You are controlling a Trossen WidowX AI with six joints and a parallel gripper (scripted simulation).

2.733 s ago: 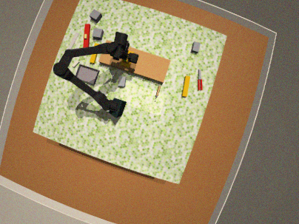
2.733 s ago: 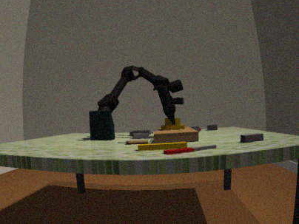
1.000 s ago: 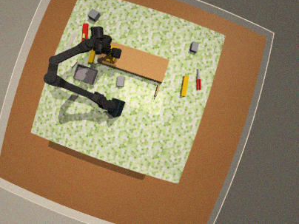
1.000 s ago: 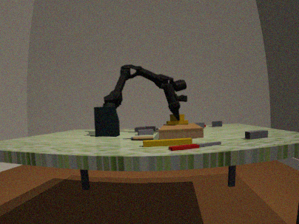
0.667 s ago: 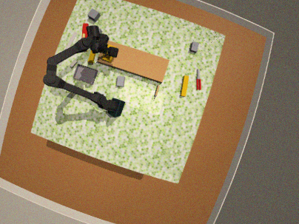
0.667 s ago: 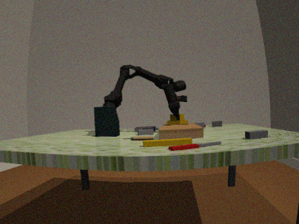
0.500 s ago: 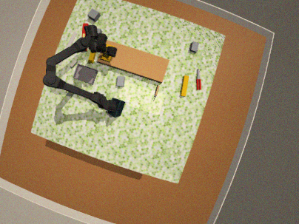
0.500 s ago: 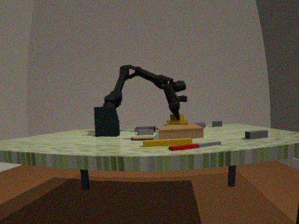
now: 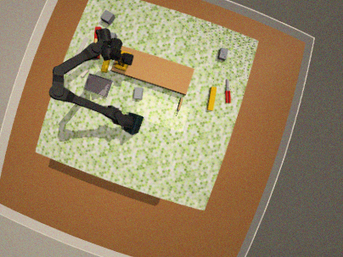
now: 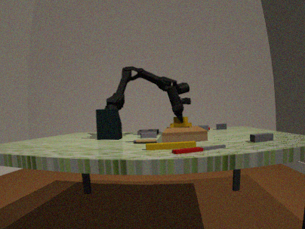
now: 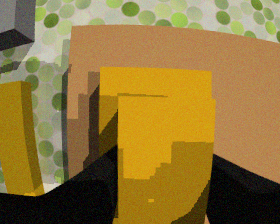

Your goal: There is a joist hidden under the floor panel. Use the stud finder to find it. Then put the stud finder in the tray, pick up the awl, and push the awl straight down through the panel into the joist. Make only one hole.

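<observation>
My gripper tip is now 40 mm past the indicator light and 30 mm below it. Also, from my gripper tip: yellow stud finder 20 mm behind, 20 mm above; grey tray 210 mm behind, 140 mm to the left, 50 mm below; red level 80 mm ahead, 250 mm to the left, 50 mm below.
</observation>
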